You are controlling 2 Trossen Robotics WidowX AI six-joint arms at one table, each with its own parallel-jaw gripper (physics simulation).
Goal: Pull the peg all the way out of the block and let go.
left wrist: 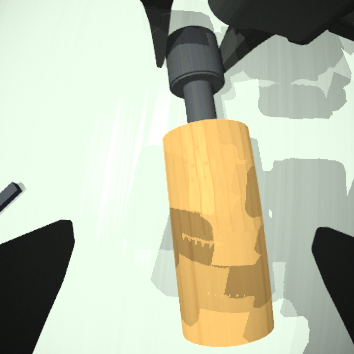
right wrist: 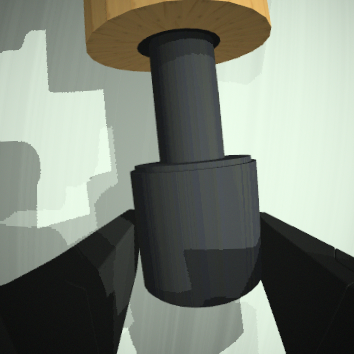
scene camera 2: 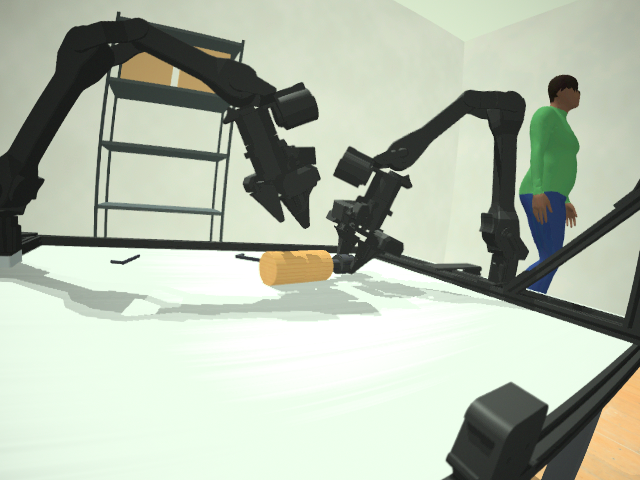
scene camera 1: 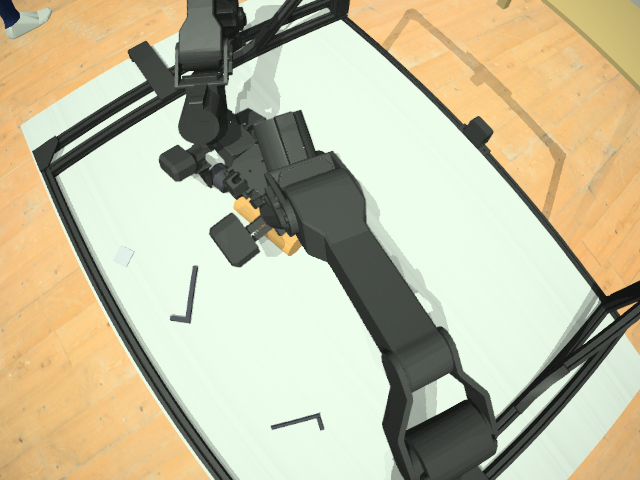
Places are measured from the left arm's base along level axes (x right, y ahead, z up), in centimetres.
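Pixels of known places: left gripper, fingertip midpoint: (left wrist: 197, 237) (scene camera 2: 293, 224) (scene camera 1: 261, 208); right gripper, fingertip midpoint: (left wrist: 187, 68) (right wrist: 196, 222) (scene camera 2: 343, 269) (scene camera 1: 220, 181); right arm's base at its link origin: (scene camera 2: 500, 284).
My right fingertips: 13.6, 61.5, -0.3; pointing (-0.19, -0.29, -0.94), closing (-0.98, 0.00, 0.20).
For each thing: its middle in the pictures, then the offset to it from my right fingertips, as dx, dy, dz. "pt": a spot on its surface instead.
- orange wooden block at the middle of its body: (left wrist: 217, 230) (scene camera 1: 271, 218) (scene camera 2: 297, 267) +1.9, -11.8, +1.2
- dark grey peg at the middle of its body: (right wrist: 184, 87) (left wrist: 201, 116) (scene camera 2: 328, 265) +0.9, -4.5, +1.1
- pale square at a spot on its surface: (scene camera 1: 124, 255) pt -21.3, +0.8, -1.3
The orange wooden block (scene camera 1: 290, 244) (scene camera 2: 295, 267) (left wrist: 215, 200), a cylinder, lies on its side on the table. The dark grey peg (left wrist: 201, 100) (right wrist: 189, 110) has its shaft partly in the hole at the block's end; a stretch of shaft shows between block and thick head. My right gripper (scene camera 2: 343, 263) (left wrist: 187, 68) (right wrist: 196, 222) is shut on the peg's head, one finger on each side. My left gripper (scene camera 2: 294, 224) (left wrist: 197, 237) is open and empty above the block, its fingers on either side in the left wrist view. In scene camera 1 the left arm hides part of the block.
Two dark L-shaped marks (scene camera 1: 192, 294) (scene camera 1: 297, 421) and a pale square (scene camera 1: 124, 255) lie on the white table. A black frame (scene camera 1: 118, 320) runs around it. The two arms' wrists are close together over the block. A shelf rack (scene camera 2: 165, 149) and a person (scene camera 2: 550, 149) are in the background.
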